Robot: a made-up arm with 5 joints.
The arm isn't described. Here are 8 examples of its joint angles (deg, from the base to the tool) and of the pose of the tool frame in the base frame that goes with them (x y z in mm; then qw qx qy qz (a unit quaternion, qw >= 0)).
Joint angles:
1: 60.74 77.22 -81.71 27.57 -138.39
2: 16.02 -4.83 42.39 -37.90 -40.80
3: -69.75 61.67 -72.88 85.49 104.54
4: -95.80 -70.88 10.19 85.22 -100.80
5: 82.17 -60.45 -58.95 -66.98 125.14
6: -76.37 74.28 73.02 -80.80 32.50
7: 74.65 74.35 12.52 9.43 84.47
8: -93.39 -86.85 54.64 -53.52 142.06
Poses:
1: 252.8 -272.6 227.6 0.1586 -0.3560 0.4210 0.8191
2: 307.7 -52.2 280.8 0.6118 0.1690 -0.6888 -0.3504
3: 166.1 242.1 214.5 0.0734 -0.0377 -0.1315 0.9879
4: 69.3 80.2 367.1 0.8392 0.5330 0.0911 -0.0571
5: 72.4 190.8 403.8 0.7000 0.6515 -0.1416 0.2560
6: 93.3 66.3 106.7 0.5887 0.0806 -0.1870 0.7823
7: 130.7 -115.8 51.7 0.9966 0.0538 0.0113 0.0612
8: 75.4 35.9 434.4 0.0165 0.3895 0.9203 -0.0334
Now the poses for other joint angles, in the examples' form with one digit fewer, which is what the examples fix.
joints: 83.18 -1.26 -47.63 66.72 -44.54
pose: 123 -203 405 0.338 -0.181 -0.560 -0.734
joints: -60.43 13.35 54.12 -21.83 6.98
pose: 169 163 169 0.783 0.178 -0.333 0.495
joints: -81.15 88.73 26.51 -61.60 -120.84
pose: 98 130 54 0.886 0.305 0.067 -0.344
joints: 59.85 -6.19 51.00 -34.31 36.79
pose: 204 -179 253 0.749 -0.467 -0.437 -0.172
